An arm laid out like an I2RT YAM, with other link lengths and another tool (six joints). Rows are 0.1 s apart.
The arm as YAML. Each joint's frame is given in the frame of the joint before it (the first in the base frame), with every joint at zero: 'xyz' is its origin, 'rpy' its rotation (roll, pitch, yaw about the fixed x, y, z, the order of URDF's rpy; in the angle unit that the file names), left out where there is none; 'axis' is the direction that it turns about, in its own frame. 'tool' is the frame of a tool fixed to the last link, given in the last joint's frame.
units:
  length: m
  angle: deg
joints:
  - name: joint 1
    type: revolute
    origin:
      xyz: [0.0, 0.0, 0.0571]
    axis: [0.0, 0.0, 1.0]
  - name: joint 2
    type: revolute
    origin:
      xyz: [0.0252, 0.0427, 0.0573]
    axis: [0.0, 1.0, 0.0]
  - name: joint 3
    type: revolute
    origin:
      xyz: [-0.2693, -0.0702, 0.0]
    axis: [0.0, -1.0, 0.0]
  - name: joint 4
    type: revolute
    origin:
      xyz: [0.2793, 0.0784, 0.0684]
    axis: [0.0, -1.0, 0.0]
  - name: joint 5
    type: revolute
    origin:
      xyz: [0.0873, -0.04, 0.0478]
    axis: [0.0, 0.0, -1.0]
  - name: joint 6
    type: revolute
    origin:
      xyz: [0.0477, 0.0, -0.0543]
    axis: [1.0, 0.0, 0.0]
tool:
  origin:
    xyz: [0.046, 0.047, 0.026]
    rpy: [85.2, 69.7, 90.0]
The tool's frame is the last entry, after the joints.
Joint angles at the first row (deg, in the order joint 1, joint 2, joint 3, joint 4, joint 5, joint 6):
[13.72 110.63 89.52 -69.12 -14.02 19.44]
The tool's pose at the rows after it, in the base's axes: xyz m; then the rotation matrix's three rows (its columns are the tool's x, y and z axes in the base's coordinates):
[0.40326 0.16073 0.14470], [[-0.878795 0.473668 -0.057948], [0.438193 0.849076 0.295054], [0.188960 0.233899 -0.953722]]
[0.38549 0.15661 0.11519], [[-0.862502 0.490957 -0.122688], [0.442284 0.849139 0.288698], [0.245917 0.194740 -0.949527]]
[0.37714 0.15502 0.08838], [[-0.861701 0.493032 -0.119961], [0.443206 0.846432 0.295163], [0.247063 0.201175 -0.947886]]
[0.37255 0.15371 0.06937], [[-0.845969 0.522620 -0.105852], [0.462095 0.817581 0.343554], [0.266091 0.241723 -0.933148]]
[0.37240 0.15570 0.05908], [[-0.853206 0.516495 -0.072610], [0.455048 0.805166 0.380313], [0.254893 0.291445 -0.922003]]
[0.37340 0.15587 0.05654], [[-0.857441 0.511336 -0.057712], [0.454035 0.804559 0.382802], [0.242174 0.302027 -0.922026]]
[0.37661 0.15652 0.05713], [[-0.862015 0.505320 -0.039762], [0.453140 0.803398 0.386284], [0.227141 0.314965 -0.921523]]
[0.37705 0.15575 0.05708], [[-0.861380 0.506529 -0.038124], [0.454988 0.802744 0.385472], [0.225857 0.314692 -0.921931]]
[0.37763 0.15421 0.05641], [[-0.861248 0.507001 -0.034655], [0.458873 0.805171 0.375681], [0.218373 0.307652 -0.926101]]
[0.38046 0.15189 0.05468], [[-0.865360 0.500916 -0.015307], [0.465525 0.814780 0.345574], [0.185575 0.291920 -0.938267]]
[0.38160 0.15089 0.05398], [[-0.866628 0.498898 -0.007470], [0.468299 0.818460 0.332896], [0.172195 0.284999 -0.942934]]
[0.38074 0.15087 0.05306], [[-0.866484 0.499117 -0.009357], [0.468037 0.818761 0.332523], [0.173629 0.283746 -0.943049]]
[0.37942 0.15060 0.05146], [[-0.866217 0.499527 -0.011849], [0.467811 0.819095 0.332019], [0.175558 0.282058 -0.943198]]
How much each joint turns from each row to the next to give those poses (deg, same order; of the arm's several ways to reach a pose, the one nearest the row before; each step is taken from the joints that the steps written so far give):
[-0.99 0.00 -2.78 0.30 0.20 0.02]
[-0.11 0.00 -5.86 1.93 -0.49 0.03]
[-0.02 0.00 -5.73 5.94 -0.35 0.11]
[-0.46 0.00 -4.76 5.88 -2.75 1.39]
[-0.06 0.00 -2.97 5.38 -1.79 0.03]
[0.00 0.00 -0.68 1.62 0.04 -0.03]
[0.00 0.00 0.00 1.13 0.02 0.00]
[-0.11 0.00 0.00 0.05 0.07 0.00]
[-0.11 0.00 0.00 0.04 0.63 0.00]
[0.00 0.00 0.00 0.79 2.06 0.03]
[0.00 0.00 0.00 0.30 0.85 0.02]
[0.02 0.00 -0.20 0.09 0.00 0.00]
[0.00 0.00 -0.35 0.20 0.00 -0.03]

